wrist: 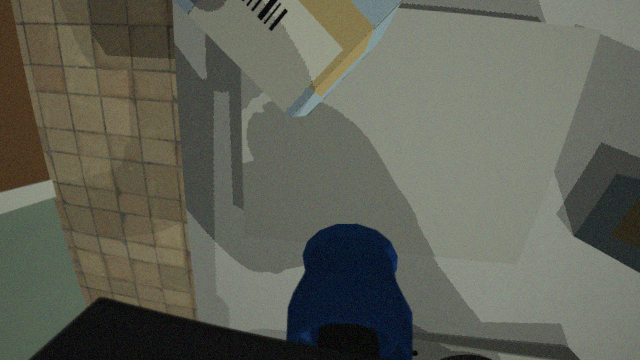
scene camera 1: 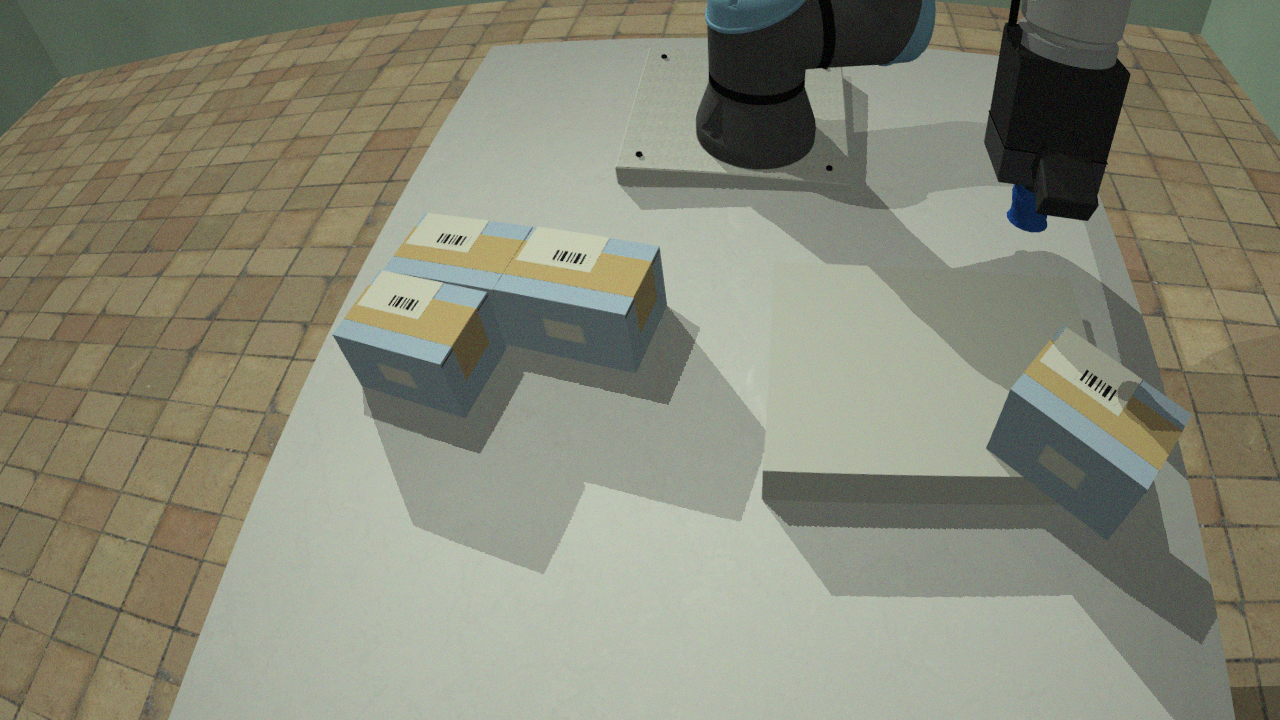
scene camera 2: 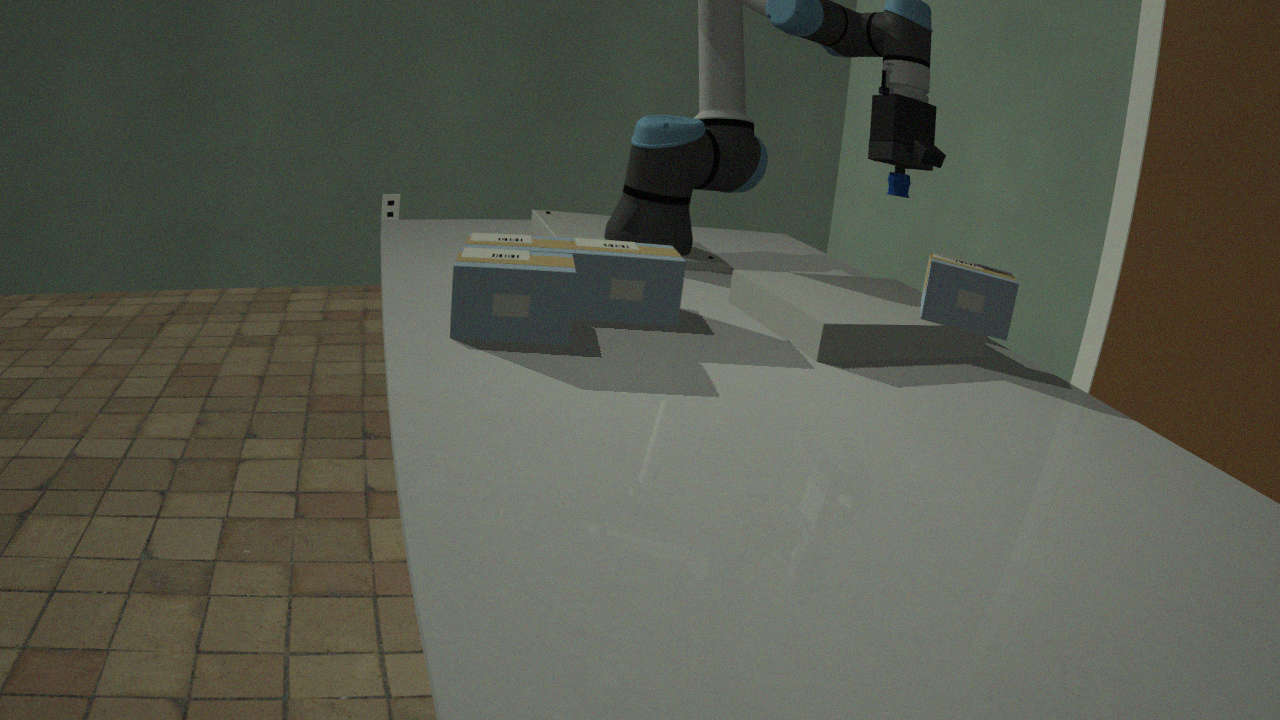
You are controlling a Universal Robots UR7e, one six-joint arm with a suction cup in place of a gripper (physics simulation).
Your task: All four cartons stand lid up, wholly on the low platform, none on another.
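Pixels of known places: end effector, tool point: (wrist: 349, 263) (scene camera 1: 1027, 219) (scene camera 2: 898, 195); arm's base, origin of the base link: (scene camera 1: 755, 131).
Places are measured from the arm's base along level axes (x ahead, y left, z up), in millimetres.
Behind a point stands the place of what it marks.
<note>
My gripper, a blue suction cup (scene camera 1: 1027, 220) (scene camera 2: 898, 188) (wrist: 350, 245), is open and bare, high behind the right-hand carton and apart from it. That blue carton (scene camera 1: 1078, 402) {z 108, x 483, y 284 mm} (scene camera 2: 969, 297) {z 71, x 515, y 277 mm} (wrist: 325, 30) {z 108, x 452, y 267 mm} has its barcode lid up. It sits turned at the front right corner of the low platform (scene camera 1: 850, 376) {z 24, x 403, y 106 mm} (scene camera 2: 841, 300) {z 24, x 401, y 132 mm} (wrist: 475, 150) {z 24, x 387, y 117 mm}, overhangs its edge and looks tilted down to the right. Three cartons stand lid up on the table at the left: a front one (scene camera 1: 402, 333) {z 59, x 408, y -306 mm} (scene camera 2: 510, 306) {z 17, x 427, y -320 mm}, a back left one (scene camera 1: 447, 252) {z 60, x 298, y -295 mm} and a back right one (scene camera 1: 572, 288) {z 60, x 345, y -151 mm} (scene camera 2: 626, 288) {z 20, x 362, y -164 mm}.
The back two left cartons stand end to end; the front one is close before them. The arm's base plate (scene camera 1: 662, 116) {z 7, x -21, y -122 mm} is behind. The table's (scene camera 1: 626, 626) {z -24, x 631, y -62 mm} (scene camera 2: 716, 537) {z -24, x 830, y -252 mm} right edge runs close past the tilted carton. Part of a dark carton shows at the right of the wrist view.
</note>
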